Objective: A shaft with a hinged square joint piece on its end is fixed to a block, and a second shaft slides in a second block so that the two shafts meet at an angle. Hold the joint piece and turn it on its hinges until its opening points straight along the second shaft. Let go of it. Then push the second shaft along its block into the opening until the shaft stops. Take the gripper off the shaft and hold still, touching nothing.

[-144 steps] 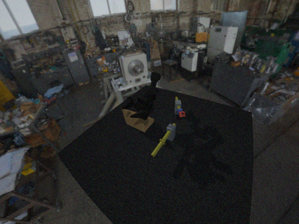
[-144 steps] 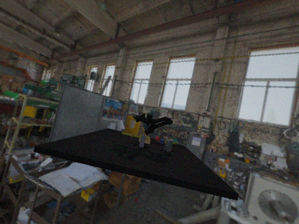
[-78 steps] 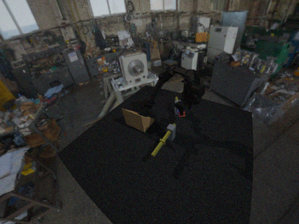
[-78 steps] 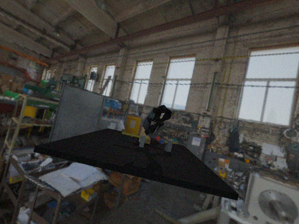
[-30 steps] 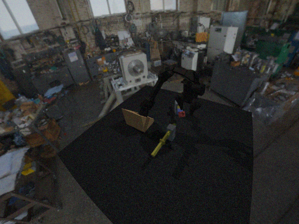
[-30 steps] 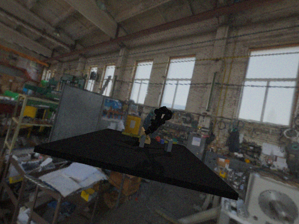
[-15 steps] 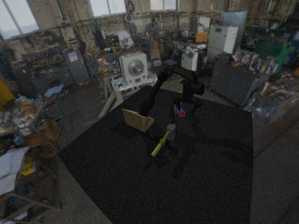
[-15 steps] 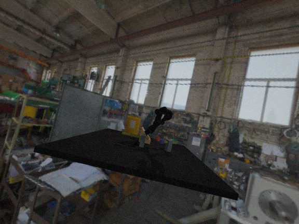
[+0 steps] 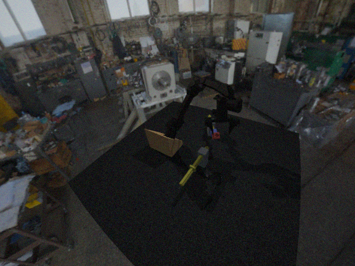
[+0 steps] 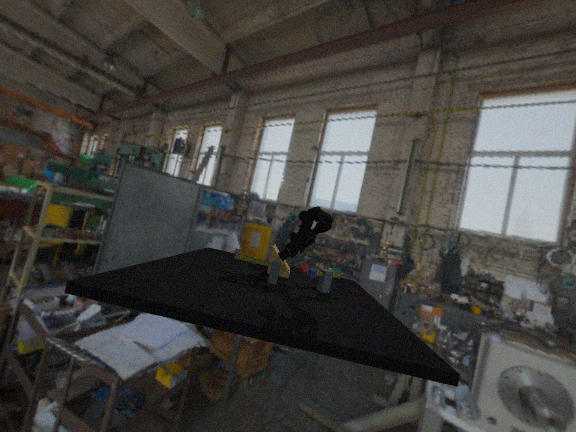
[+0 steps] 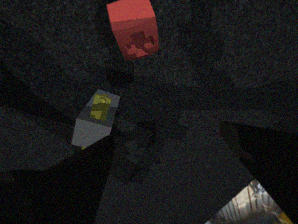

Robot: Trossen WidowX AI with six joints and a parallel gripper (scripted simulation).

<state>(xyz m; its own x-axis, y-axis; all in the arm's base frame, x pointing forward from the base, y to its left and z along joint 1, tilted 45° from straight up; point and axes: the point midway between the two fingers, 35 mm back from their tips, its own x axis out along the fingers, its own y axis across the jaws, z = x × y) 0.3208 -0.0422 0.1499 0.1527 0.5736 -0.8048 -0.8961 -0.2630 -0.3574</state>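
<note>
The red square joint piece is 5 cm behind my gripper tip, 7 cm to the left of it and 8 cm below it.
</note>
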